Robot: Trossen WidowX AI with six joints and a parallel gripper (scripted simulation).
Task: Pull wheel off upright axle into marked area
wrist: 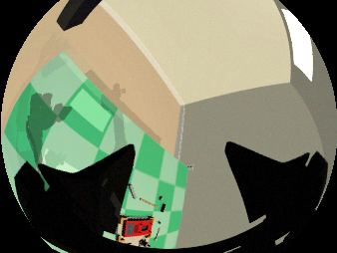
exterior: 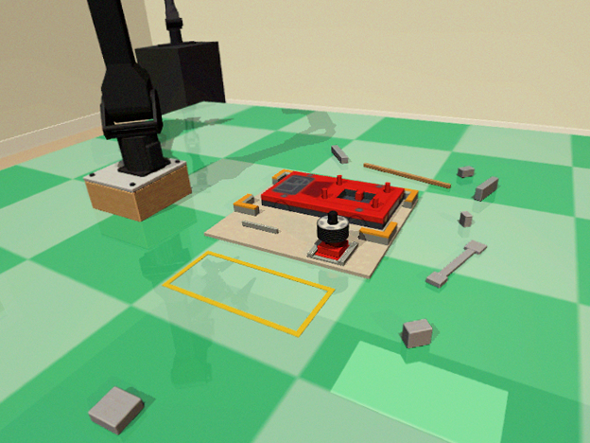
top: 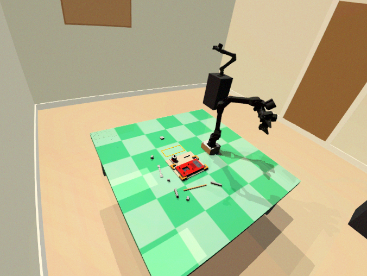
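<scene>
My gripper tip is 460 mm short of the dark wheel, 380 mm to the left of it and 360 mm above it. Also, from my gripper tip: thin orange rod 470 mm ahead, 90 mm to the right, 400 mm below.
</scene>
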